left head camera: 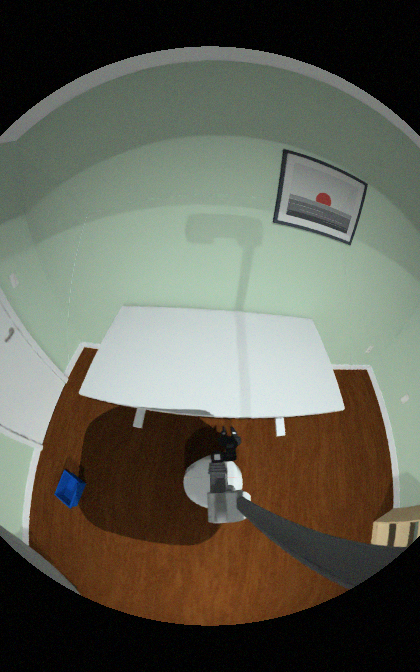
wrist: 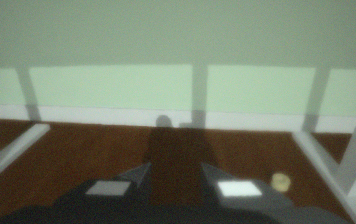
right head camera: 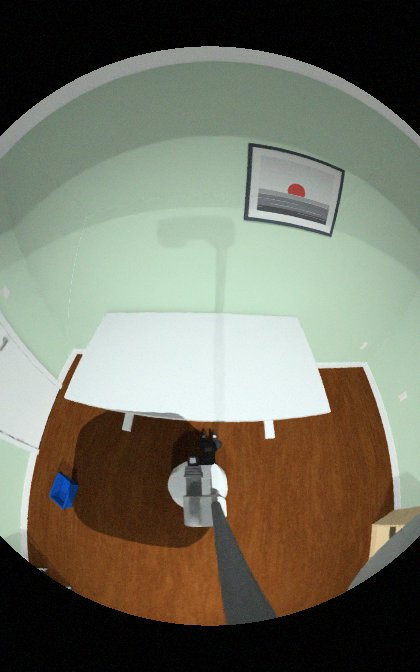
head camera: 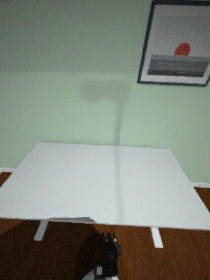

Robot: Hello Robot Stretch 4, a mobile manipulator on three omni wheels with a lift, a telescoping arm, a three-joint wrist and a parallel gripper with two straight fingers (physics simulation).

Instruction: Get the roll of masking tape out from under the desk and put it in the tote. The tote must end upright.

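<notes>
The masking tape roll, small and pale yellow, lies on the floor under the desk, at the lower right of the wrist view, beyond my right finger and left of the right desk foot. The desk top hides it in the head views. My gripper is open and empty, low at the desk's front edge. The blue tote stands upright on the floor at the far left, well away from the gripper.
The white desk stands before me, near the wall. Its right foot and left foot stand on either side of the gripper. A wooden shelf unit is at the right.
</notes>
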